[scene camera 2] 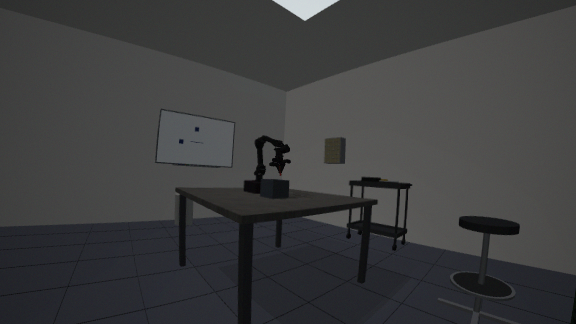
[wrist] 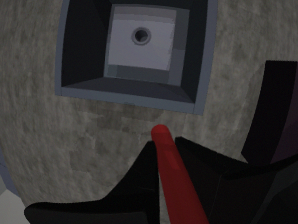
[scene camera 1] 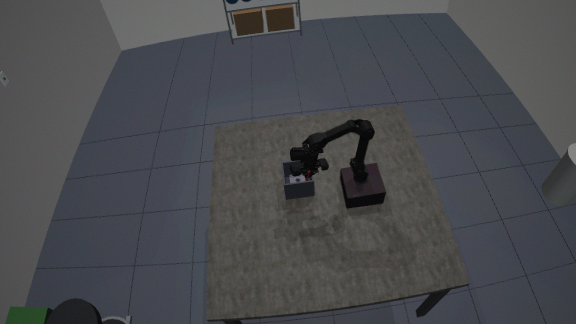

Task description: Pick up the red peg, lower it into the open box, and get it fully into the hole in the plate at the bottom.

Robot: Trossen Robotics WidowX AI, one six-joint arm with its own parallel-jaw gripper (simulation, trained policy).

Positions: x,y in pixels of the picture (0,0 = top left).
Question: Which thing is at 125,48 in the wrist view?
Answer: A light plate.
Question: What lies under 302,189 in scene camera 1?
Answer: A grey box.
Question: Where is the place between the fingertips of the gripper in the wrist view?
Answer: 164,145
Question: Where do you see a grey box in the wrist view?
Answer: At 82,71
